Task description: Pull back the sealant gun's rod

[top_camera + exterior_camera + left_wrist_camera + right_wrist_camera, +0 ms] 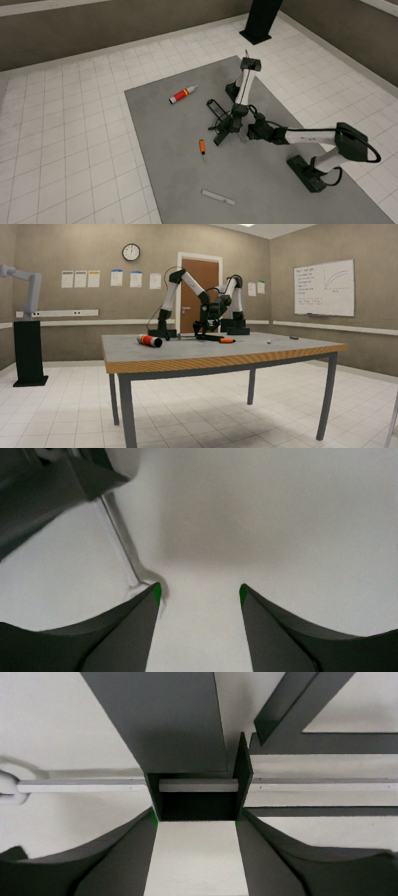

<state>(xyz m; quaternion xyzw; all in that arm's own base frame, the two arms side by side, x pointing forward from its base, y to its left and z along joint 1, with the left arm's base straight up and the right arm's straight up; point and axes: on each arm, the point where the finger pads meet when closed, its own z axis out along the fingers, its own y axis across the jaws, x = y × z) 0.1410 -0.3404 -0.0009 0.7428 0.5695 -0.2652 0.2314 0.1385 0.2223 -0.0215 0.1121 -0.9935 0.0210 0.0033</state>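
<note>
Now: right hand 2 cm short of the thin rod, 1 cm to the left of it and 1 cm above it. Also, from my right hand: dark sealant gun: 6 cm ahead, 4 cm to the right, 1 cm below; grey cartridge: 18 cm ahead, 42 cm to the right; thumb plate: 1 cm ahead, 3 cm to the left, 1 cm below.
</note>
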